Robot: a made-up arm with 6 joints. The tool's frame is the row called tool.
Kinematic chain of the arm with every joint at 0, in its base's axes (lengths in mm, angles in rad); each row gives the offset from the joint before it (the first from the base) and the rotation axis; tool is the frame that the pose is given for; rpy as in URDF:
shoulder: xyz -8 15 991 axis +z
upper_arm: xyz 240 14 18 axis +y
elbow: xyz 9 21 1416 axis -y
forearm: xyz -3 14 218 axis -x
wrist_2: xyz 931 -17 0 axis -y
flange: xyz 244 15 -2 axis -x
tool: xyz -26 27 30 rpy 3.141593 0 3.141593
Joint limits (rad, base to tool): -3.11..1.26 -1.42..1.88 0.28..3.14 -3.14..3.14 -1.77..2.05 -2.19..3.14
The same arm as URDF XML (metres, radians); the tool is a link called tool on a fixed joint. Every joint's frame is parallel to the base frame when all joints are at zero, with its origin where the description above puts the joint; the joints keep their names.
<robot name="arm">
  <link name="base_link"/>
  <link name="link1"/>
  <link name="link2"/>
  <link name="link3"/>
  <link name="link4"/>
  <link name="link5"/>
  <link name="link6"/>
  <link name="tool"/>
  <joint name="shoulder" type="revolute">
    <parent link="base_link"/>
    <child link="link1"/>
    <origin xyz="-0.0080 0.0150 0.9910" rpy="0.0000 0.0000 0.0000"/>
    <axis xyz="0 0 1"/>
    <limit lower="-3.1100" upper="1.2600"/>
  </joint>
  <joint name="upper_arm" type="revolute">
    <parent link="link1"/>
    <child link="link2"/>
    <origin xyz="0.2400 0.0140 0.0180" rpy="0.0000 0.0000 0.0000"/>
    <axis xyz="0 1 0"/>
    <limit lower="-1.4200" upper="1.8800"/>
  </joint>
  <joint name="elbow" type="revolute">
    <parent link="link2"/>
    <child link="link3"/>
    <origin xyz="0.0090 0.0210 1.4160" rpy="0.0000 0.0000 0.0000"/>
    <axis xyz="0 -1 0"/>
    <limit lower="0.2800" upper="3.1400"/>
  </joint>
  <joint name="forearm" type="revolute">
    <parent link="link3"/>
    <child link="link4"/>
    <origin xyz="-0.0030 0.0140 0.2180" rpy="0.0000 0.0000 0.0000"/>
    <axis xyz="-1 0 0"/>
    <limit lower="-3.1400" upper="3.1400"/>
  </joint>
  <joint name="wrist_2" type="revolute">
    <parent link="link4"/>
    <child link="link5"/>
    <origin xyz="0.9310 -0.0170 0.0000" rpy="0.0000 0.0000 0.0000"/>
    <axis xyz="0 -1 0"/>
    <limit lower="-1.7700" upper="2.0500"/>
  </joint>
  <joint name="flange" type="revolute">
    <parent link="link5"/>
    <child link="link6"/>
    <origin xyz="0.2440 0.0150 -0.0020" rpy="0.0000 0.0000 0.0000"/>
    <axis xyz="-1 0 0"/>
    <limit lower="-2.1900" upper="3.1400"/>
  </joint>
  <joint name="tool_fixed" type="fixed">
    <parent link="link6"/>
    <child link="tool"/>
    <origin xyz="-0.0260 0.0270 0.0300" rpy="-3.1416 0.0000 -3.1416"/>
  </joint>
</robot>

